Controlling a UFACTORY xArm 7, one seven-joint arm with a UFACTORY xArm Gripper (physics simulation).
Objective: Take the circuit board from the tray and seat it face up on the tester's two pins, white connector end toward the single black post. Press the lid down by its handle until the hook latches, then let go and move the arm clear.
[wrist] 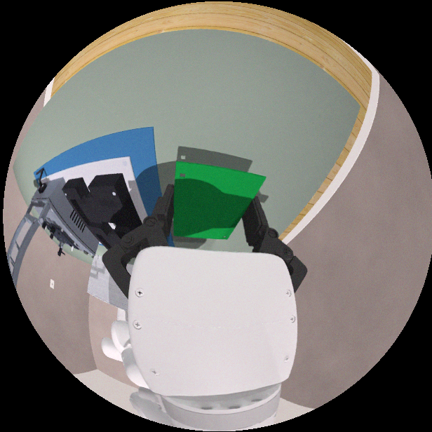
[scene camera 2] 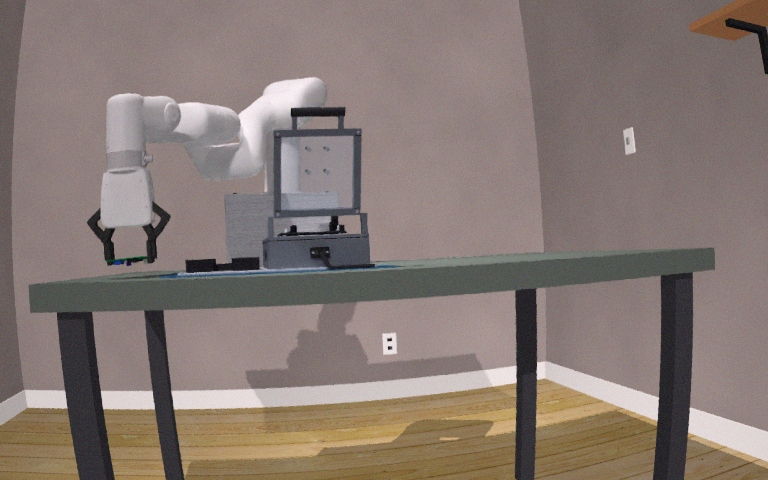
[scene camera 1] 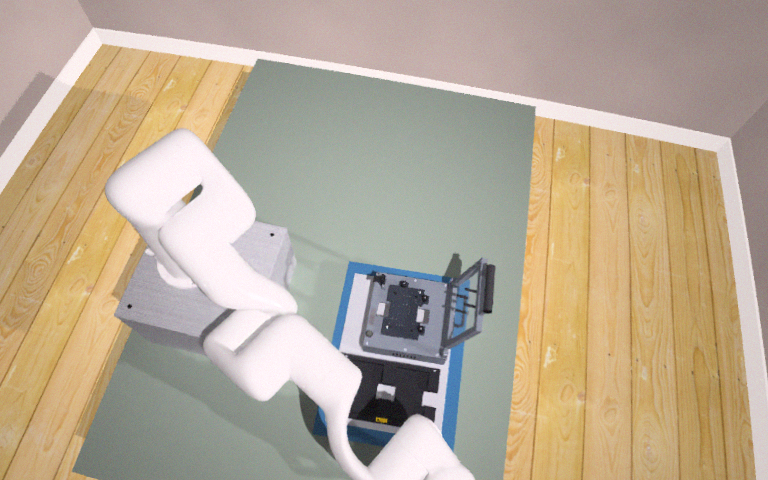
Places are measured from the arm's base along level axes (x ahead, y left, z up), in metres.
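Pixels of known places: gripper, fingertip midpoint: point(scene camera 2: 131, 263).
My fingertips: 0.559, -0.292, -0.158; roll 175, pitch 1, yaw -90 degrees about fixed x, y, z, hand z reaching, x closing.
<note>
Ahead of a thing's pixels: the offset from my fingertips to its top centre, as dx, dy, dz. "spot": to the spot under its first point. Level surfaces: height alone.
The circuit board @[-0.010, +0.001, +0.012] point(scene camera 2: 129, 259) point(wrist: 220, 205) is held roughly level above the table, to the side of the black tray point(scene camera 1: 370, 370) point(scene camera 2: 201, 265) point(wrist: 107, 195). Its plain green side faces the wrist camera; blue and dark parts show on its underside. The white connector does not show. My gripper point(scene camera 2: 130, 254) point(wrist: 211, 200) is shut on the board by opposite edges; it does not show in scene camera 1. The tester @[spot: -0.038, +0.335, +0.035] point(scene camera 1: 433, 319) point(scene camera 2: 294, 253) has small black posts around a dark nest; its two pins are too small to tell. Its lid point(scene camera 1: 448, 316) point(scene camera 2: 277, 172) stands open, handle @[+0.040, +0.345, +0.250] point(scene camera 1: 489, 288) point(scene camera 2: 317, 112) on top.
Tester and tray stand side by side on a blue-bordered mat @[dz -0.024] point(scene camera 1: 454, 396) point(wrist: 140, 137) on the green table point(scene camera 1: 396, 169) point(scene camera 2: 453, 271). The grey base block point(scene camera 1: 164, 316) point(scene camera 2: 243, 226) is behind them. A black cable @[spot: +0.034, +0.387, -0.018] point(scene camera 2: 348, 265) runs from the tester's side.
</note>
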